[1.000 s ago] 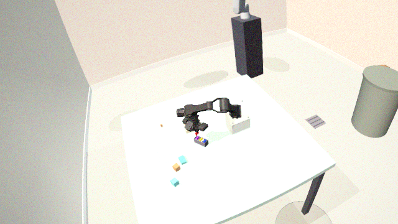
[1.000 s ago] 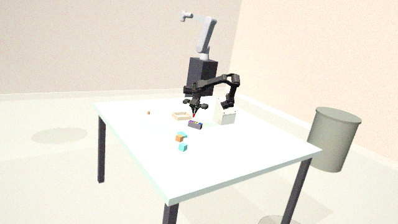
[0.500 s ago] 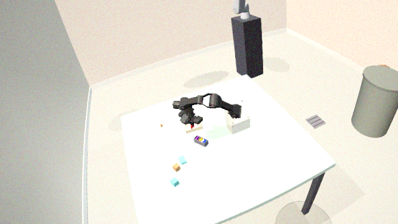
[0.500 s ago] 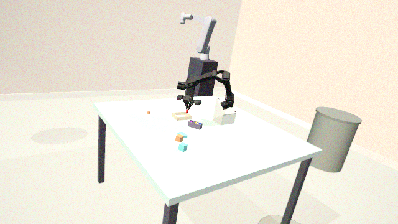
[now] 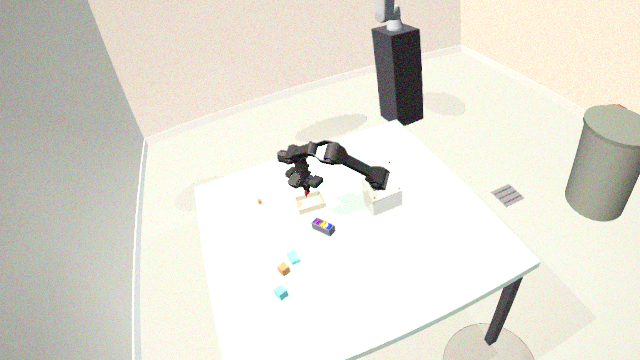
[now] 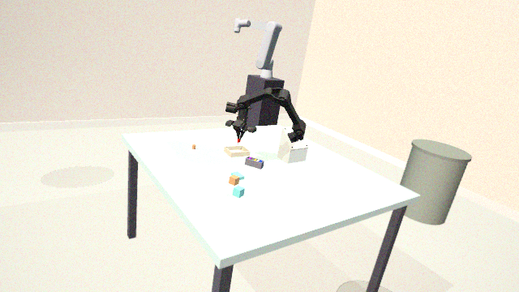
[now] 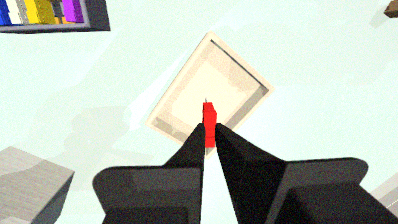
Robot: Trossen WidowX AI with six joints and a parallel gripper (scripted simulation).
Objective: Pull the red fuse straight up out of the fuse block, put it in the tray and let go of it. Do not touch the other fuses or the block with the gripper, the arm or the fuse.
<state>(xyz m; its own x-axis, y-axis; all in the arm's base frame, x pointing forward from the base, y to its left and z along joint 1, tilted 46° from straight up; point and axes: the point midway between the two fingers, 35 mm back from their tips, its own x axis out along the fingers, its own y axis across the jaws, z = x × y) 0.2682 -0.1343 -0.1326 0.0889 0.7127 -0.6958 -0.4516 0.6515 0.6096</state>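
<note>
The tan tray is 9 cm below my gripper tip, 1 cm to the right of it and 1 cm behind it. Also, from my gripper tip: red fuse (1 cm below).
</note>
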